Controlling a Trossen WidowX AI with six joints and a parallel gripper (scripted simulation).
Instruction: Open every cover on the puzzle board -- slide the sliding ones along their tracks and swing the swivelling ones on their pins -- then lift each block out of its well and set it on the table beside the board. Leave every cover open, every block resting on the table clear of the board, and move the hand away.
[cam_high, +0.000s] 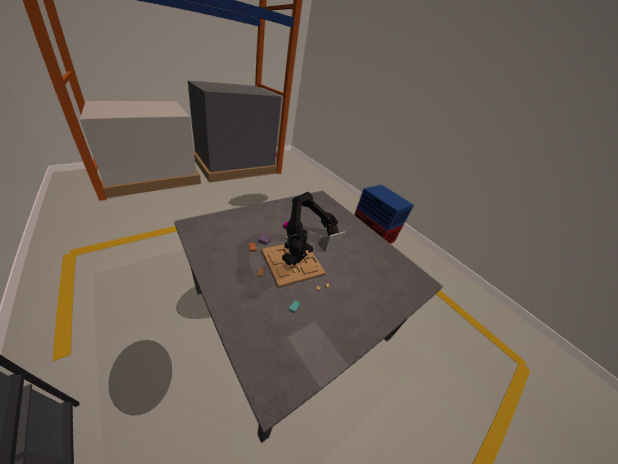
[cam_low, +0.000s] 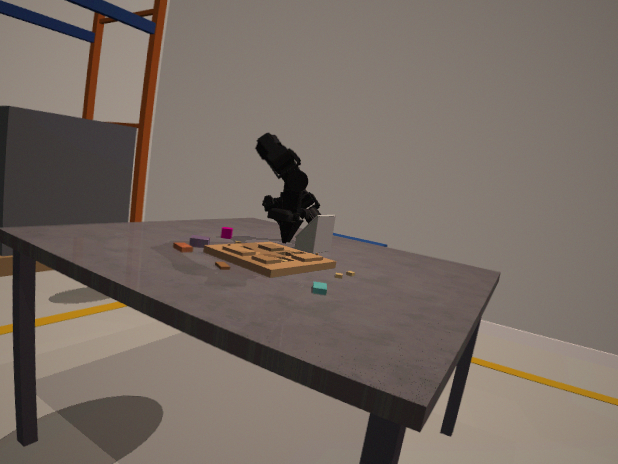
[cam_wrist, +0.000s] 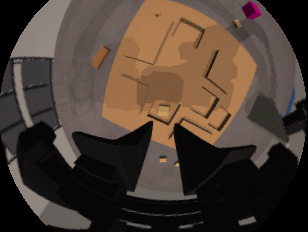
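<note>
Right now the tan puzzle board is 1 cm behind my gripper tip, 6 cm to the right of it and 5 cm below it. The rest, counted from my gripper tip: teal block 10 cm ahead, 21 cm to the left, 7 cm below; purple block 7 cm ahead, 31 cm to the right, 6 cm below; orange block 16 cm ahead, 27 cm to the right, 7 cm below.
</note>
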